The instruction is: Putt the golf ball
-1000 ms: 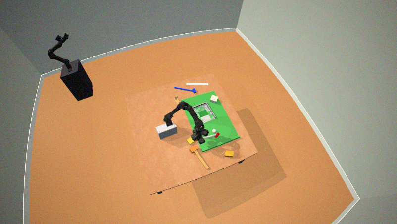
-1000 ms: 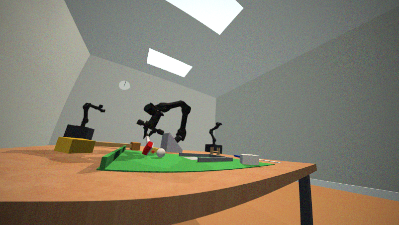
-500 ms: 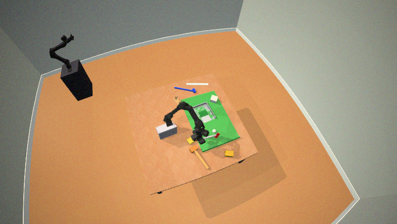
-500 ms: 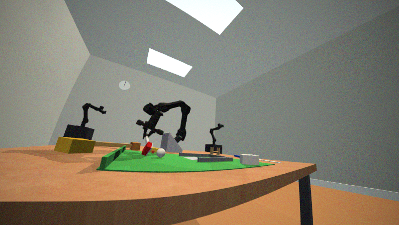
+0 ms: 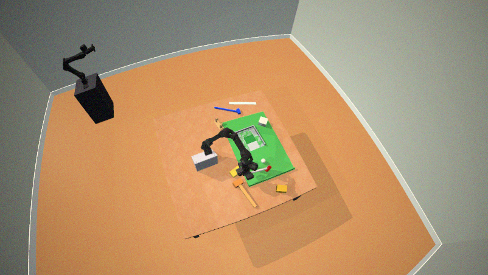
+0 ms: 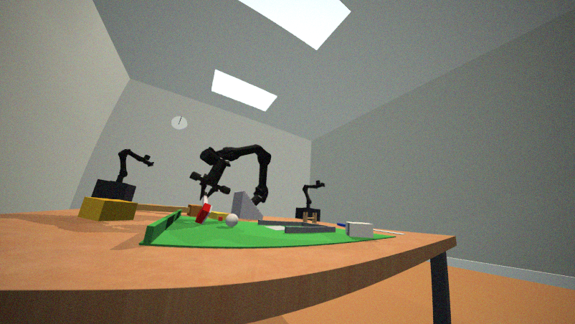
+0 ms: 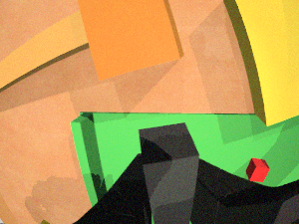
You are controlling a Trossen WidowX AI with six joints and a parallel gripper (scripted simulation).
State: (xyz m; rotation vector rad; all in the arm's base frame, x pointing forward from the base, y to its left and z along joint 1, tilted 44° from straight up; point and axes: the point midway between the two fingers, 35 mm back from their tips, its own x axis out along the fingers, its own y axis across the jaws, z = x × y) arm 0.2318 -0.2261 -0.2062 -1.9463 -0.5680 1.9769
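Now: the red putter 12 cm ahead of my gripper tip, 1 cm to the left of it and 1 cm below it. From my gripper tip the other things lie so: low green wall 24 cm ahead, 8 cm to the right, 6 cm below; then white golf ball 22 cm ahead, 9 cm to the left, 5 cm below; then white block 42 cm ahead, 50 cm to the left, 5 cm below.
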